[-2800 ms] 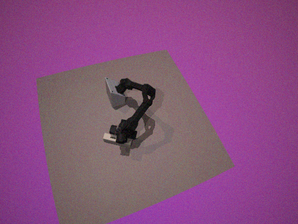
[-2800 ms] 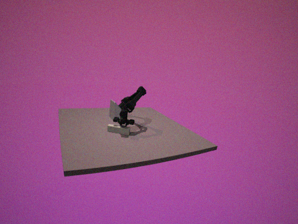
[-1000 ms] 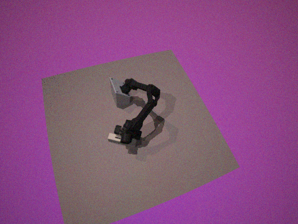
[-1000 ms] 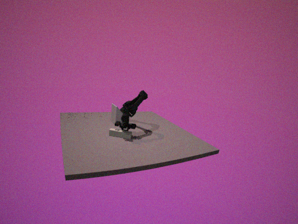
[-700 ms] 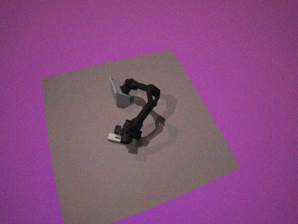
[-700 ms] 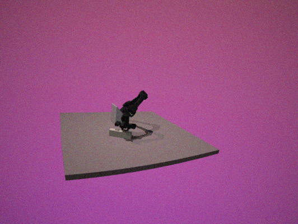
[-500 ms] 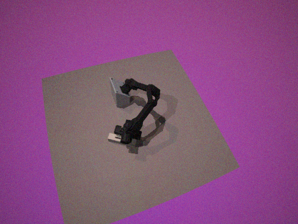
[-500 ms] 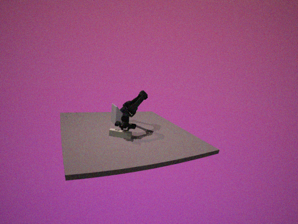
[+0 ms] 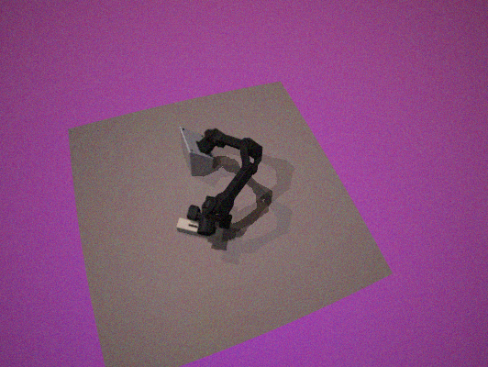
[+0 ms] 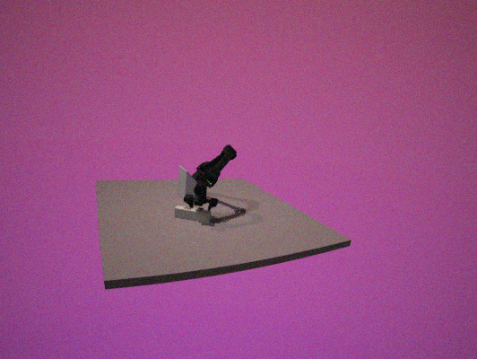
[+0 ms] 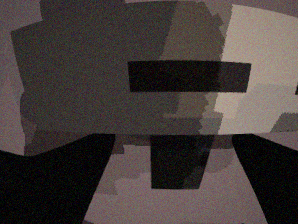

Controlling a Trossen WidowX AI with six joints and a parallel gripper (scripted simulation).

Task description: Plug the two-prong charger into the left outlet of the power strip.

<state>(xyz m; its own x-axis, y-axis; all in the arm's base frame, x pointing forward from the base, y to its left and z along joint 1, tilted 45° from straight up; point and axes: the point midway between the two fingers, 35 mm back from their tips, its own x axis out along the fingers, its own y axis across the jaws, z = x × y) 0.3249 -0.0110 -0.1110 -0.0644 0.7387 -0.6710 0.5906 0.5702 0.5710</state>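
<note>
The dark charger is 10 mm ahead of my gripper tip, 10 mm to the right of it and 10 mm above it.
</note>
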